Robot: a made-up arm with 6 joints. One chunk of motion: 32 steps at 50 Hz.
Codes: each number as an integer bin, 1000 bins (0 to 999) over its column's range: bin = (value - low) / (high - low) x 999, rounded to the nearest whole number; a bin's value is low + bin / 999 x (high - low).
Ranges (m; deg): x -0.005..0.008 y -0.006..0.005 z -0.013..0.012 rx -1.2..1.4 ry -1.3..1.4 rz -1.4..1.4
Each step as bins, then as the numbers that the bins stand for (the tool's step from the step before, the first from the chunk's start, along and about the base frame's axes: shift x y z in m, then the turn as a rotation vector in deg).
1 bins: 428 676 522 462 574 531
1 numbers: 0.00057 0.00144 0.00006 0.002 0.251 0.088
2 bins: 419 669 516 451 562 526
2 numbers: 0.00045 0.00137 -0.00009 -0.026 0.219 0.074
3 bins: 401 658 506 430 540 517
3 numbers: 0.00022 0.00125 -0.00034 -0.081 0.159 0.049
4 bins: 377 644 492 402 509 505
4 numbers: -0.00009 0.00109 -0.00069 -0.154 0.076 0.015
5 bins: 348 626 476 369 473 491
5 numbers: -0.00047 0.00089 -0.00109 -0.240 -0.022 -0.024
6 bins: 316 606 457 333 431 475
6 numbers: -0.00089 0.00067 -0.00156 -0.333 -0.135 -0.069
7 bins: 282 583 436 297 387 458
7 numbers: -0.00133 0.00042 -0.00209 -0.427 -0.254 -0.116
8 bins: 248 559 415 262 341 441
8 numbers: -0.00177 0.00016 -0.00261 -0.518 -0.378 -0.164
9 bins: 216 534 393 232 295 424
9 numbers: -0.00219 -0.00012 -0.00317 -0.596 -0.503 -0.212
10 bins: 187 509 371 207 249 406
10 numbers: -0.00257 -0.00040 -0.00372 -0.661 -0.627 -0.262
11 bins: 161 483 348 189 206 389
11 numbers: -0.00290 -0.00068 -0.00429 -0.708 -0.743 -0.310
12 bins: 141 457 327 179 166 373
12 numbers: -0.00317 -0.00097 -0.00482 -0.734 -0.851 -0.355
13 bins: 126 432 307 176 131 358
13 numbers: -0.00336 -0.00124 -0.00532 -0.742 -0.946 -0.397
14 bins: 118 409 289 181 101 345
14 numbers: -0.00346 -0.00150 -0.00577 -0.729 -1.027 -0.433
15 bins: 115 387 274 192 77 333
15 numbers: -0.00350 -0.00174 -0.00614 -0.700 -1.092 -0.467
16 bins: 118 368 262 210 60 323
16 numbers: -0.00346 -0.00195 -0.00644 -0.653 -1.138 -0.495
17 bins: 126 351 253 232 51 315
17 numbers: -0.00336 -0.00214 -0.00667 -0.596 -1.162 -0.517
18 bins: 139 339 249 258 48 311
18 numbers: -0.00319 -0.00227 -0.00677 -0.529 -1.170 -0.528
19 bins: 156 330 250 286 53 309
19 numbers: -0.00297 -0.00237 -0.00674 -0.456 -1.157 -0.534
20 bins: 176 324 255 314 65 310
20 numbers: -0.00271 -0.00243 -0.00662 -0.383 -1.124 -0.531
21 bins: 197 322 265 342 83 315
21 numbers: -0.00244 -0.00245 -0.00637 -0.310 -1.076 -0.517
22 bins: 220 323 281 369 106 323
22 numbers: -0.00214 -0.00244 -0.00597 -0.240 -1.014 -0.495
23 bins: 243 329 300 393 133 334
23 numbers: -0.00184 -0.00238 -0.00549 -0.177 -0.941 -0.464
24 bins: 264 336 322 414 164 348
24 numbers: -0.00156 -0.00230 -0.00494 -0.123 -0.857 -0.425
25 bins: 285 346 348 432 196 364
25 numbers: -0.00129 -0.00219 -0.00429 -0.076 -0.770 -0.380
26 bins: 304 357 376 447 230 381
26 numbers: -0.00104 -0.00207 -0.00359 -0.037 -0.678 -0.332
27 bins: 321 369 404 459 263 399
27 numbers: -0.00082 -0.00194 -0.00289 -0.005 -0.589 -0.282
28 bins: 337 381 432 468 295 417
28 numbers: -0.00061 -0.00180 -0.00219 0.018 -0.503 -0.231
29 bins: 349 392 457 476 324 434
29 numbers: -0.00046 -0.00168 -0.00156 0.039 -0.424 -0.184
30 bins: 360 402 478 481 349 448
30 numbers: -0.00032 -0.00157 -0.00104 0.052 -0.357 -0.144
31 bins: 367 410 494 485 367 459
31 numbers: -0.00022 -0.00149 -0.00064 0.062 -0.308 -0.114
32 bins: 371 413 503 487 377 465
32 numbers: -0.00017 -0.00145 -0.00041 0.067 -0.281 -0.097
